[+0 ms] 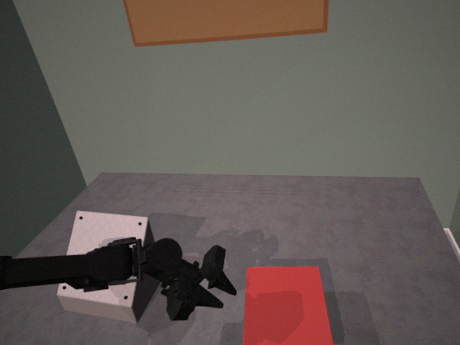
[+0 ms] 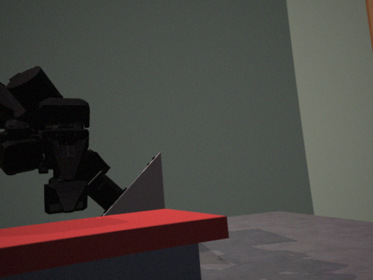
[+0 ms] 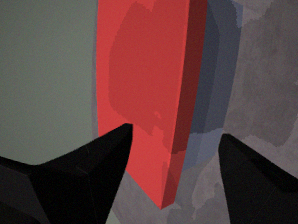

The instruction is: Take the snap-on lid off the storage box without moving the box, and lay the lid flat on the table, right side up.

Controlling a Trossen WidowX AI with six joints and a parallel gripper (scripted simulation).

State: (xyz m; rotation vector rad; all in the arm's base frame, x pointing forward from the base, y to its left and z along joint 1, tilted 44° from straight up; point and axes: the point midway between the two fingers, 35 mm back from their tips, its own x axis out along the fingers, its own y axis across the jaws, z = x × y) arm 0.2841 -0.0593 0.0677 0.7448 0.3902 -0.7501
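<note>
Now: gripper tip 110 mm short of the red lid, 30 mm above it and 10 mm to the right of it. Round my gripper tip: storage box: 110 mm ahead, 80 mm below, 10 mm to the left.
</note>
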